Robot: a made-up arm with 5 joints. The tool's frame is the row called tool.
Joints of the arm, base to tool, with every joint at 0 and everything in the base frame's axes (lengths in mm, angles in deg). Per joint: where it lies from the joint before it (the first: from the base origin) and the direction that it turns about. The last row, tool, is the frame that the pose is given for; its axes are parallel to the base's.
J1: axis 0 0 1 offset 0 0 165.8
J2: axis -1 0 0 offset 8.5 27.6 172.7
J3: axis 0 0 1 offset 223.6 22 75.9
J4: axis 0 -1 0 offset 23.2 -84.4 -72.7
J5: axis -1 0 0 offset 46.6 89.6 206.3
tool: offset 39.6 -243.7 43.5
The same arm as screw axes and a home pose.
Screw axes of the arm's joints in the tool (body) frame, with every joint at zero. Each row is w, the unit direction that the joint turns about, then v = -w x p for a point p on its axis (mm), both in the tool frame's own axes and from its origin. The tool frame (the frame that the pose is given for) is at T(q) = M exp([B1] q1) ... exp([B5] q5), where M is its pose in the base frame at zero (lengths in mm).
B1 = (0, 0, 1, 188.9, 341.5, 0)
B2 = (-1, 0, 0, 0, 253, 216.5)
B3 = (0, 0, 1, 238.5, 109.4, 0)
B4 = (0, -1, 0, -249.8, 0, 86.2)
B5 = (-1, 0, 0, 0, 43.5, 243.7)
M: xyz 341.5 -188.9 591.5 (mm) rpy 0 0 0 (rad, as in URDF)

